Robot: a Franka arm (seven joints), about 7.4 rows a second.
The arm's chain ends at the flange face. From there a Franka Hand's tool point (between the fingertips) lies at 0.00 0.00 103.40 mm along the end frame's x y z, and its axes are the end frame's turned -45 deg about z.
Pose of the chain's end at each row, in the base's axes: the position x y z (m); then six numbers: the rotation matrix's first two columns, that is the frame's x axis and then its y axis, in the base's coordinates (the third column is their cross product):
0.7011 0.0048 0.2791 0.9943 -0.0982 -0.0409 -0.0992 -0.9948 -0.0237
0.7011 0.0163 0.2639 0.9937 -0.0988 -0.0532 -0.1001 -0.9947 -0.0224
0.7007 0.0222 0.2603 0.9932 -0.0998 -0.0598 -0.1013 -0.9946 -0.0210
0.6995 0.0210 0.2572 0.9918 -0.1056 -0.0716 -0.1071 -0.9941 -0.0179
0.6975 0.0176 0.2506 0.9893 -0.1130 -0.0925 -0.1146 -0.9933 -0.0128
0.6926 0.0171 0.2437 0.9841 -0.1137 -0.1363 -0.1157 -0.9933 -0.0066
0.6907 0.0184 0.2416 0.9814 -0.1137 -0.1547 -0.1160 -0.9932 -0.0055
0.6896 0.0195 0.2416 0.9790 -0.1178 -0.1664 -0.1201 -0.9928 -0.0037
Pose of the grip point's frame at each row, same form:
0.6971 0.0077 0.1758 0.7732 0.6340 -0.0122 0.6329 -0.7729 -0.0457
0.6959 0.0192 0.1607 0.7734 0.6335 -0.0218 0.6319 -0.7732 -0.0535
0.6948 0.0250 0.1571 0.7739 0.6327 -0.0274 0.6307 -0.7739 -0.0571
0.6923 0.0236 0.1541 0.7770 0.6283 -0.0380 0.6256 -0.7776 -0.0633
0.6881 0.0200 0.1477 0.7806 0.6225 -0.0564 0.6185 -0.7823 -0.0745
0.6787 0.0194 0.1413 0.7777 0.6220 -0.0917 0.6141 -0.7828 -0.1010
0.6749 0.0208 0.1394 0.7760 0.6219 -0.1055 0.6119 -0.7827 -0.1133
0.6726 0.0219 0.1396 0.7772 0.6187 -0.1150 0.6073 -0.7853 -0.1203

